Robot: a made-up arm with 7 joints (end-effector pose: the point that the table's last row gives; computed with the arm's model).
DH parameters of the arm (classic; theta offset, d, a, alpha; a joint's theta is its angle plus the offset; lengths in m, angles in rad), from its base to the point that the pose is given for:
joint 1: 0 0.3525 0 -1.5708
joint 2: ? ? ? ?
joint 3: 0 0.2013 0.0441 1.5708
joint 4: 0 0 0.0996 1.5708
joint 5: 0 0.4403 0 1.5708
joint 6: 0 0 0.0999 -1.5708
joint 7: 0 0.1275 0 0
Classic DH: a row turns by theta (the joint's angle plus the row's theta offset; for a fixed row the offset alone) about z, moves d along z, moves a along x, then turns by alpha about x.
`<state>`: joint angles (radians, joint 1 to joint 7).
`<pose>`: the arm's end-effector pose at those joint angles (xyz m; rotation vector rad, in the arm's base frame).
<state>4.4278 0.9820 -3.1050 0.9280 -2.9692 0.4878 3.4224</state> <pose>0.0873 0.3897 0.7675 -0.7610 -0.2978 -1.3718</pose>
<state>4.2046 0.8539 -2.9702 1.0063 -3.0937 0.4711 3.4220</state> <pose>0.1185 0.4218 0.7480 -0.7891 -0.4837 -1.6003</pose>
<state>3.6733 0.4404 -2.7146 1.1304 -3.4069 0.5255 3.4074</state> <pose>0.3090 0.4738 0.6086 -1.0580 -0.8750 -1.9277</pose>
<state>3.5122 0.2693 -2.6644 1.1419 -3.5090 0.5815 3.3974</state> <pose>0.3925 0.4571 0.5305 -1.1947 -0.9499 -1.9463</pose>
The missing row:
joint 2: 0 0 0 1.5708
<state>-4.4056 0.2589 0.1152 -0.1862 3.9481 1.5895 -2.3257</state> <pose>0.0612 0.0643 -0.0335 -1.9074 -0.6282 -0.9978</pose>
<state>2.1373 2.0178 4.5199 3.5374 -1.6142 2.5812 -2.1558</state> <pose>-0.4677 0.3107 0.2293 0.3897 0.3611 0.4374</pose>
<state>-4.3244 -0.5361 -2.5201 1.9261 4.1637 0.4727 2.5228</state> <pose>0.5727 -0.4566 0.5403 1.2941 -1.5539 2.0483</pose>
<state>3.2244 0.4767 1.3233 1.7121 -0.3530 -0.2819 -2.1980</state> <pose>-0.2617 -0.5605 0.7536 1.2904 0.1830 -0.6407</pose>
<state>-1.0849 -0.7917 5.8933 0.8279 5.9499 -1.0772 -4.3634</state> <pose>-0.0030 -0.3120 0.7821 -0.0302 0.6540 -2.5388</pose>
